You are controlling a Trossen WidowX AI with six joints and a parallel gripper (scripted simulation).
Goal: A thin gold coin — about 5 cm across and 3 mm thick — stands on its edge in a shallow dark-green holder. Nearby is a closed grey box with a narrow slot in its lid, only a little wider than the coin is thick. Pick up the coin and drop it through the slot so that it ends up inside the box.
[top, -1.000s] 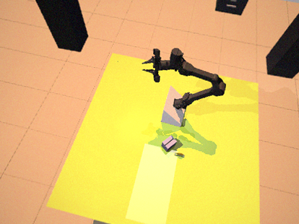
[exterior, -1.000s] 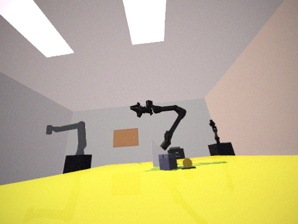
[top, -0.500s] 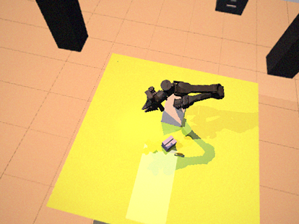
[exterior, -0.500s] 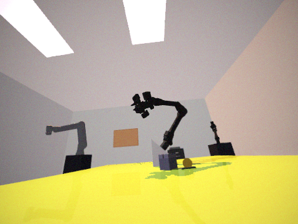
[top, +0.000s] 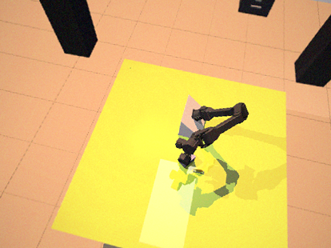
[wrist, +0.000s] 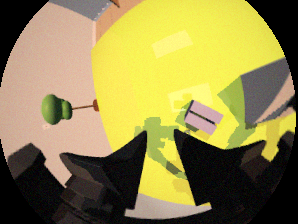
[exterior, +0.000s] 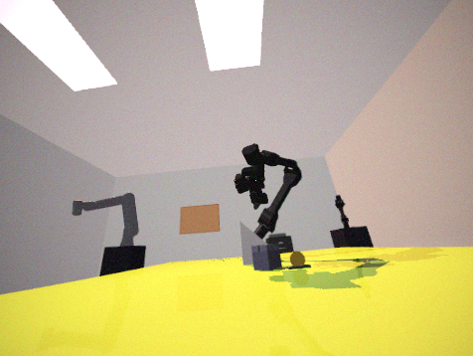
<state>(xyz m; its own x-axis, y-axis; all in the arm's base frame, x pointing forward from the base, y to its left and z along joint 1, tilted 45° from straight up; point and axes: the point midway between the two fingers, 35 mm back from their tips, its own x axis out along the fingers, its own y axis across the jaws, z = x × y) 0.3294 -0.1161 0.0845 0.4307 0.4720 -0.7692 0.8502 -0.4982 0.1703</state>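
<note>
Now: the thin gold coin 17 cm below my gripper tip, 12 cm to the left of it and 2 cm behind it.
</note>
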